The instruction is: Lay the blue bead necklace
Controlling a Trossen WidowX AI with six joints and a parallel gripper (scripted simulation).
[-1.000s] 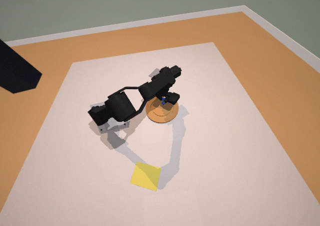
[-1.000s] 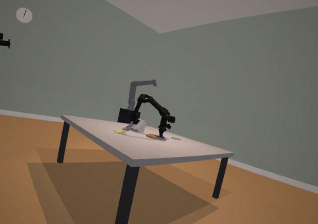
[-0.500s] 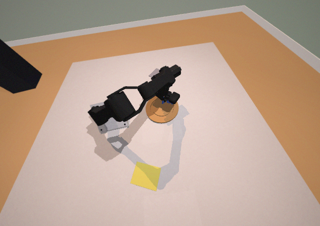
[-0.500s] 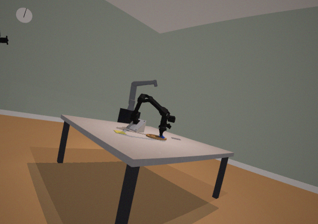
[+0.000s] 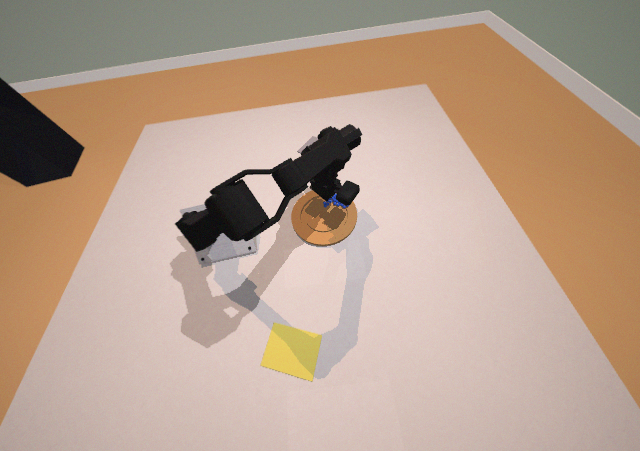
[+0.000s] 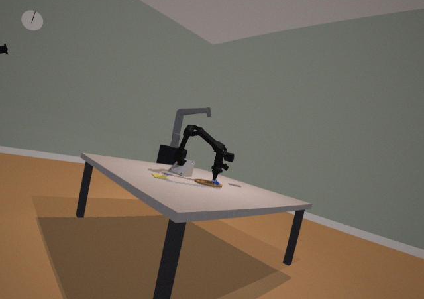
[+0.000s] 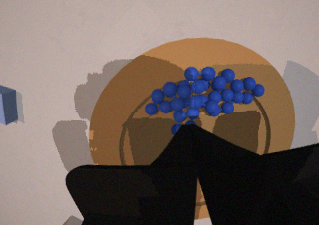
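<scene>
My gripper tip is now 20 mm past the round bead board, 30 mm to the left of it and 20 mm above it. Round my gripper tip: yellow square patch 180 mm behind, 360 mm to the right, 30 mm below; then flat grey tile 20 mm ahead, 270 mm to the left, 30 mm below; then light blue cube 110 mm behind, 160 mm to the left, 20 mm below.
</scene>
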